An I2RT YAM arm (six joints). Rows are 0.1 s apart.
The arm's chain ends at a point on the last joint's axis. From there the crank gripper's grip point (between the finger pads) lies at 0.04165 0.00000 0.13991 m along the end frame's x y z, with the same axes.
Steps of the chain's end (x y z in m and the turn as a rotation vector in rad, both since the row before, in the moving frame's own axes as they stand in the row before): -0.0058, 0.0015, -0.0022, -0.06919, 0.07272, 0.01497; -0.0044, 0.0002, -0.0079, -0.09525, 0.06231, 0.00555; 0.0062, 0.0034, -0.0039, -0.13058, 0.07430, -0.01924; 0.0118, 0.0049, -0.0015, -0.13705, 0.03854, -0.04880; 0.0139, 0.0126, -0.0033, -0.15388, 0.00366, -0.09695
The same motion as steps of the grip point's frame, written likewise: 0.0042, 0.0118, -0.0059, -0.06919, 0.07272, 0.01497; 0.0042, 0.0136, -0.0114, -0.09525, 0.06231, 0.00555; 0.0166, 0.0205, -0.0085, -0.13058, 0.07430, -0.01924; 0.0176, 0.0217, -0.0044, -0.13705, 0.03854, -0.04880; 0.0153, 0.0300, -0.0048, -0.15388, 0.00366, -0.09695
